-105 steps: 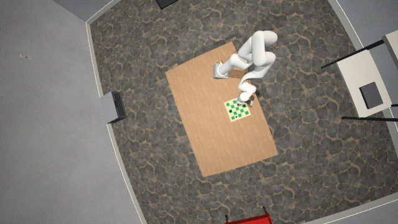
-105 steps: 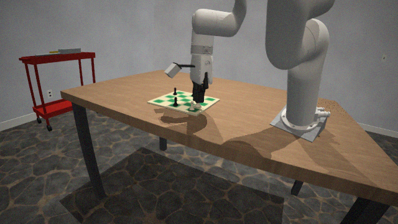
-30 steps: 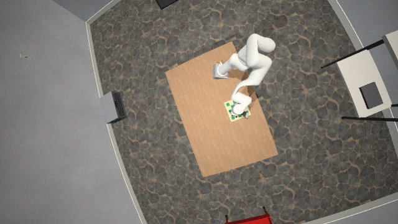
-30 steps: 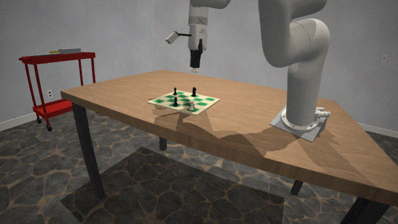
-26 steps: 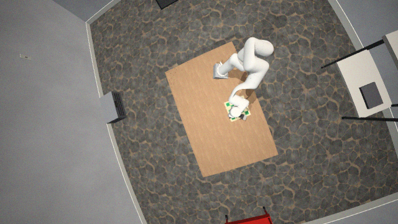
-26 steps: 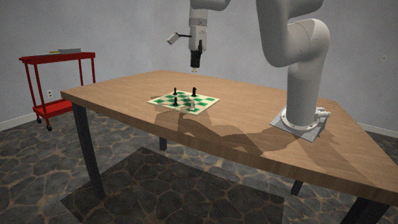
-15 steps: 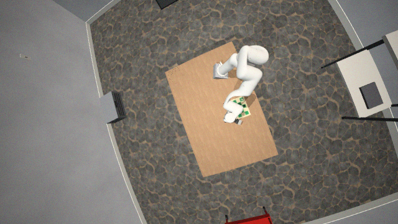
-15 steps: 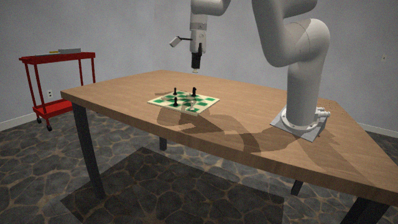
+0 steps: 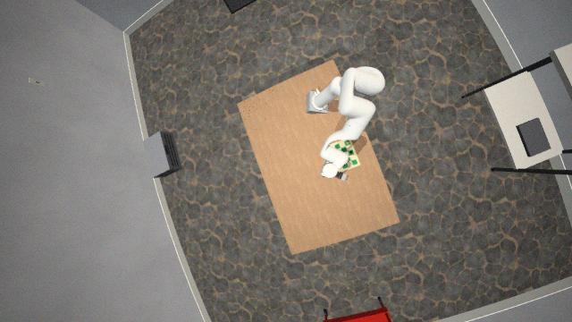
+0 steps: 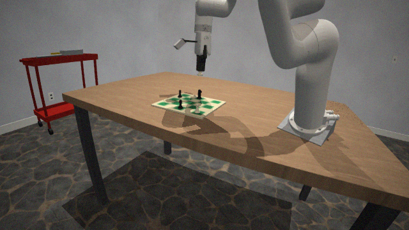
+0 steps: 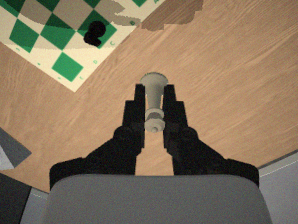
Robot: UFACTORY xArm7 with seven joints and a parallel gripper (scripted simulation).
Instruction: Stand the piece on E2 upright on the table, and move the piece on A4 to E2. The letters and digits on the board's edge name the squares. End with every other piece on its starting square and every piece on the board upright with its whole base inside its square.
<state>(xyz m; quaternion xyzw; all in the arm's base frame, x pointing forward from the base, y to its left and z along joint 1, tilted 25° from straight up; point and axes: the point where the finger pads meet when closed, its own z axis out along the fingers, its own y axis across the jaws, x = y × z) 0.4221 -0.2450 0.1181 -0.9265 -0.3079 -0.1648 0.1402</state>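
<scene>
The black piece lies 110 mm below my hand, 60 mm to the left of it and 30 mm behind it. The rest, counted from my hand: white pawn: 230 mm to the left, 120 mm below, 90 mm behind; then cream chessboard: 140 mm to the left, 130 mm below, 20 mm behind; then white piece: 10 mm below.
</scene>
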